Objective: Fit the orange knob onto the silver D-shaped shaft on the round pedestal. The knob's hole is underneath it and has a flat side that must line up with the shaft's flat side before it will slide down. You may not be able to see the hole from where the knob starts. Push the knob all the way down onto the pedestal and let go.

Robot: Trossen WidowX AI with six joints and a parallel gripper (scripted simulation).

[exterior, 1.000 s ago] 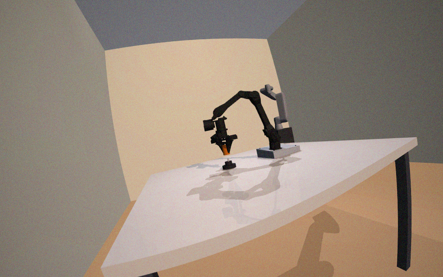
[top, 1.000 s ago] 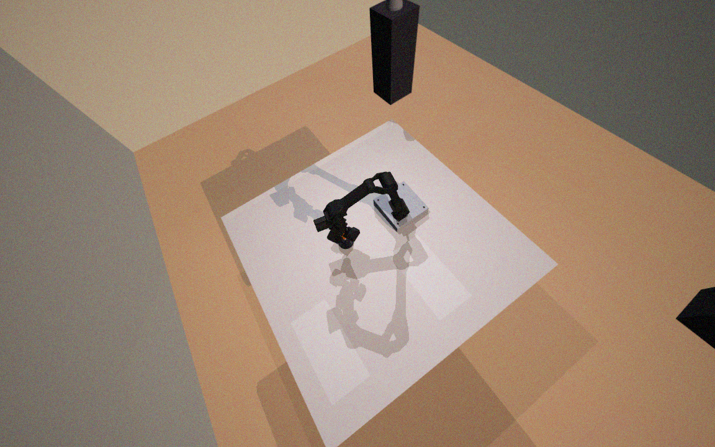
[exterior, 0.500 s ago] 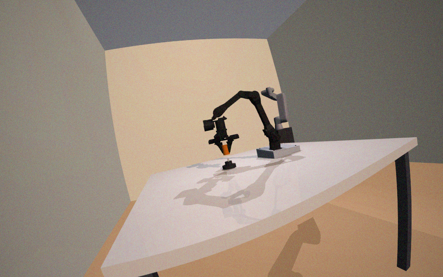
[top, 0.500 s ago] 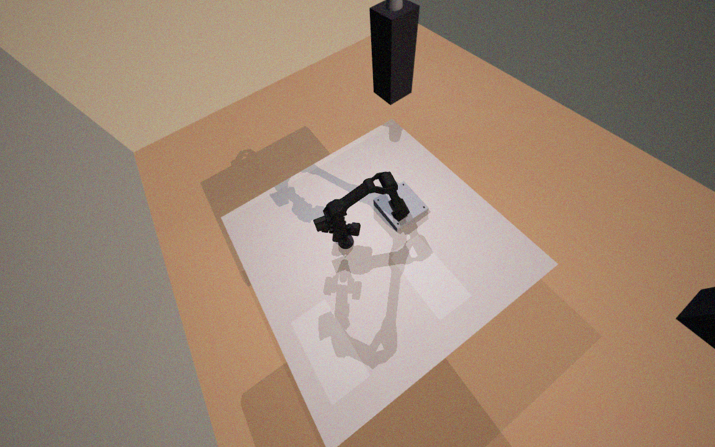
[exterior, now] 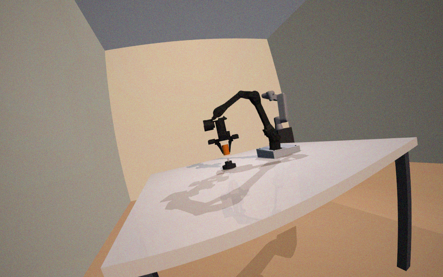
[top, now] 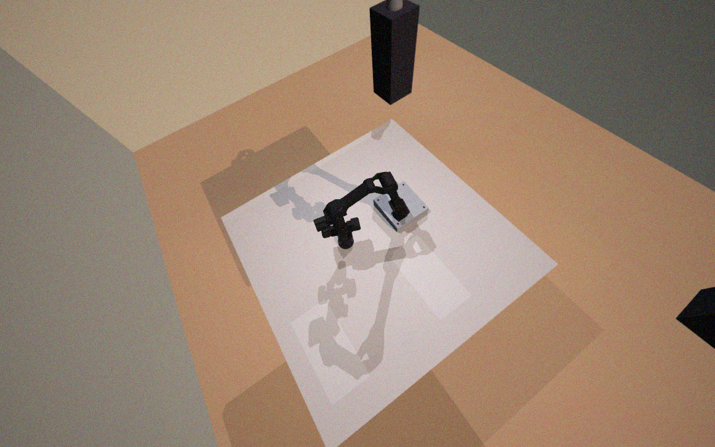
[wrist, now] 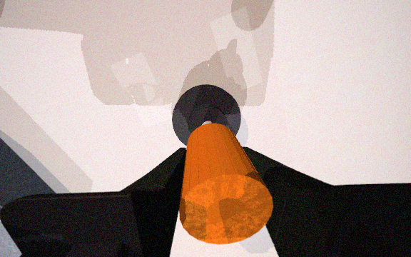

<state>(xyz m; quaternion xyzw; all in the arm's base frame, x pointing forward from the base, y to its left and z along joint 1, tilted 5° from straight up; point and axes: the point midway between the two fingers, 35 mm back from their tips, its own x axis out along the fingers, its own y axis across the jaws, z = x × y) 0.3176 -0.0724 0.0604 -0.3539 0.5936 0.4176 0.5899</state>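
Right now my gripper tip is 3 cm below the orange knob. Also, from my gripper tip: dark round pedestal: 6 cm below.
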